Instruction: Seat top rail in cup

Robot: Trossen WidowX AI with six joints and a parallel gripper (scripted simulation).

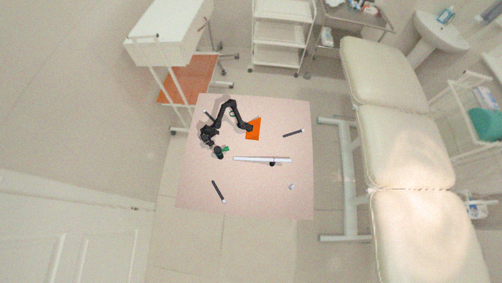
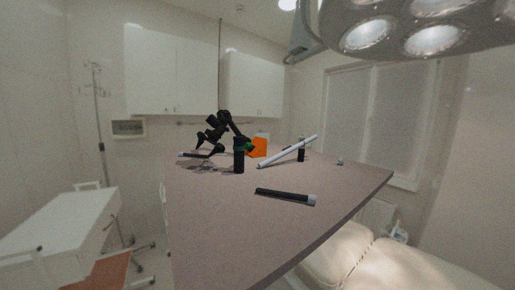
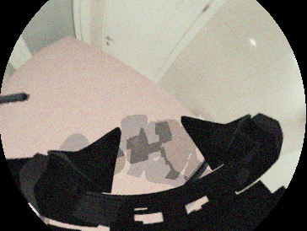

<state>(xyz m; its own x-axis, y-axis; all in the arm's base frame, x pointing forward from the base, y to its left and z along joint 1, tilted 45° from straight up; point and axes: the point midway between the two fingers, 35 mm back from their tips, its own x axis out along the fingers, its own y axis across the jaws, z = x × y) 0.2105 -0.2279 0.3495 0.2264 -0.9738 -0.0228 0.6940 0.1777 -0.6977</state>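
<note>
The green rail-end cup is 250 mm to the left of my gripper tip, 70 mm ahead of it and 40 mm above it. Round my gripper tip: small green ring 390 mm behind, 210 mm to the left, 90 mm below; then small white fitting 890 mm to the left, 280 mm ahead, 90 mm below; then short black post 690 mm to the left, 100 mm ahead.
</note>
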